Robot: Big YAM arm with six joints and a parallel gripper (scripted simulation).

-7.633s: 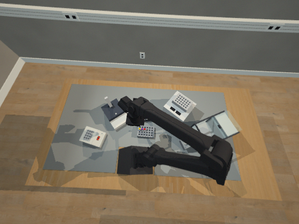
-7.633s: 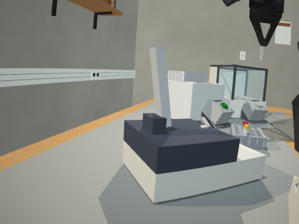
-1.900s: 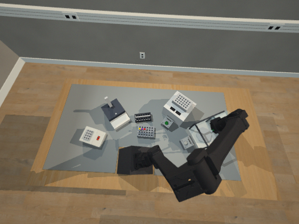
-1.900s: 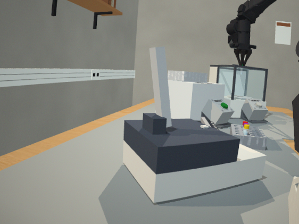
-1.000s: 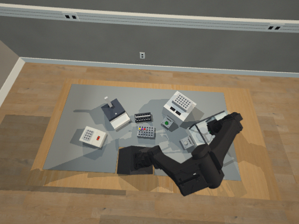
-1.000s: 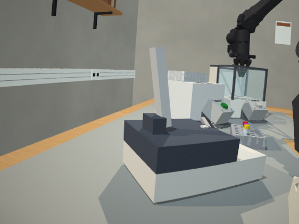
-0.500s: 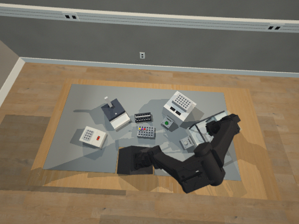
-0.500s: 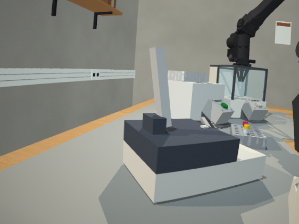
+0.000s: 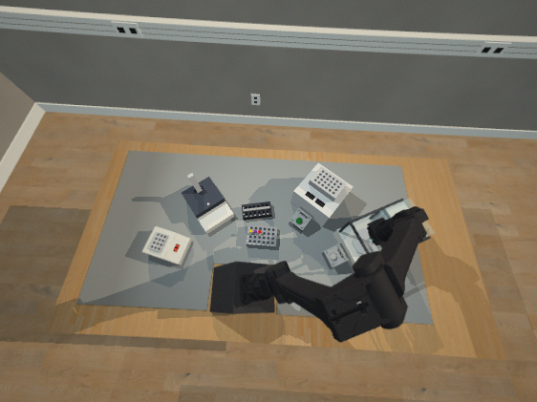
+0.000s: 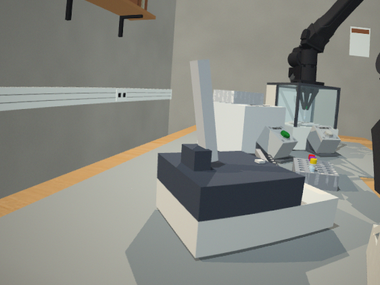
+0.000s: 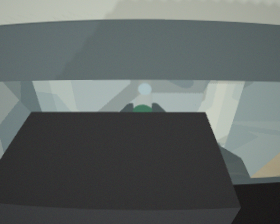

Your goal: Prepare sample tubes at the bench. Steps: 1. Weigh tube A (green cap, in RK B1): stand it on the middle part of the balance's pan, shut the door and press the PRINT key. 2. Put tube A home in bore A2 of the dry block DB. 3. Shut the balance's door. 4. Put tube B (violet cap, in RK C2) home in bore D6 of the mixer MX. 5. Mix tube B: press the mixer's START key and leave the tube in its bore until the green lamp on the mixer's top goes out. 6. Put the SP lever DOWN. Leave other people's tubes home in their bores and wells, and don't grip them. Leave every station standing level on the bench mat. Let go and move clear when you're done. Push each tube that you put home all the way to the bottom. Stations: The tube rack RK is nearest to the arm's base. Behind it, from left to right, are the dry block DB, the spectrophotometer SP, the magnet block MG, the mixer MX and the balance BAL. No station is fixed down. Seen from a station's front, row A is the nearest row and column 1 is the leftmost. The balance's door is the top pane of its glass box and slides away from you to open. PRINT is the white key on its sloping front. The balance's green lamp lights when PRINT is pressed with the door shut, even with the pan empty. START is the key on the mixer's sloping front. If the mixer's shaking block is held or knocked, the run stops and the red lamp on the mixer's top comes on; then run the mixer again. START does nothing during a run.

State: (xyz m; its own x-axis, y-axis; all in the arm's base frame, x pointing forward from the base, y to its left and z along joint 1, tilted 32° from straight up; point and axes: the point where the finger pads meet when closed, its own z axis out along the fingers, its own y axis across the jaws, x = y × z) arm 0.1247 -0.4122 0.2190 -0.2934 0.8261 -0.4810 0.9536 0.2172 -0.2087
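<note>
My gripper is now 10 mm to the right of the eight-sided pan and 60 mm above it. From my hand the other things lie so: print key: 40 mm behind, 150 mm to the left, 60 mm below; balance door: 30 mm ahead, 80 mm to the right, 80 mm above; mixer block: 240 mm ahead, 130 mm to the left, 20 mm above.
</note>
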